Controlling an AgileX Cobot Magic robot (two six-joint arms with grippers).
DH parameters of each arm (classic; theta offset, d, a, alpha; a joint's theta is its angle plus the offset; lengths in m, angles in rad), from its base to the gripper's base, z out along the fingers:
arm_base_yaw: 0 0.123 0 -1.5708
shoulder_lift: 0.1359 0 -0.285 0
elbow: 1.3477 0 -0.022 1.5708
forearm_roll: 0 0.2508 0 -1.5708
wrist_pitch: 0 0 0.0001 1.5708
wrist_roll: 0 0.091 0 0
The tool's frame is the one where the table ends.
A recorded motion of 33 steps. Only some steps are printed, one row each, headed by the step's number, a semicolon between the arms.
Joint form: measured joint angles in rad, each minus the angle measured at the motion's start. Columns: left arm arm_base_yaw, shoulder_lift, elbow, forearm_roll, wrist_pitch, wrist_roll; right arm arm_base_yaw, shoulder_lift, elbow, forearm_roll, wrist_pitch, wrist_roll.
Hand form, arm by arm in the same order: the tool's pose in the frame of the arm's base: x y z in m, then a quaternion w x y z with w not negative. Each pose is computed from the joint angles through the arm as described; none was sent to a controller.
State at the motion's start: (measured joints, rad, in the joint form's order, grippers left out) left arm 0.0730 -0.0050 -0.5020 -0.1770 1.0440 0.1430; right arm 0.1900 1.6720 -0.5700 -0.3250 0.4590 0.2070
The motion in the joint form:
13: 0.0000 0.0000 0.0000 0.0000 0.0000 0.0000; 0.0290 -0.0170 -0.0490 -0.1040 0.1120 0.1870
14: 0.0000 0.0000 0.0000 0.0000 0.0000 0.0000; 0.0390 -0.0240 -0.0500 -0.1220 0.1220 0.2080
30: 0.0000 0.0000 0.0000 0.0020 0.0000 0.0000; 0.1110 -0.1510 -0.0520 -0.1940 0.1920 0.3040
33: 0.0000 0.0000 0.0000 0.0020 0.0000 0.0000; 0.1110 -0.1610 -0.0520 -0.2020 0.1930 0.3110
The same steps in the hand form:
13: -0.0048 -0.0142 0.2802 0.53596 0.03250 0.84306 -0.03075; 0.2333 0.0309 0.1218 0.05983 -0.09007 0.98842 -0.10649
14: -0.0048 -0.0142 0.2802 0.53596 0.03250 0.84306 -0.03075; 0.2329 0.0321 0.1239 0.06258 -0.09092 0.98755 -0.11211
30: -0.0048 -0.0141 0.2802 0.53590 0.03247 0.84313 -0.02975; 0.2259 0.0415 0.1546 0.11359 -0.09320 0.98028 -0.13217
33: -0.0048 -0.0141 0.2802 0.53590 0.03247 0.84313 -0.02975; 0.2258 0.0410 0.1571 0.11941 -0.09191 0.97954 -0.13336

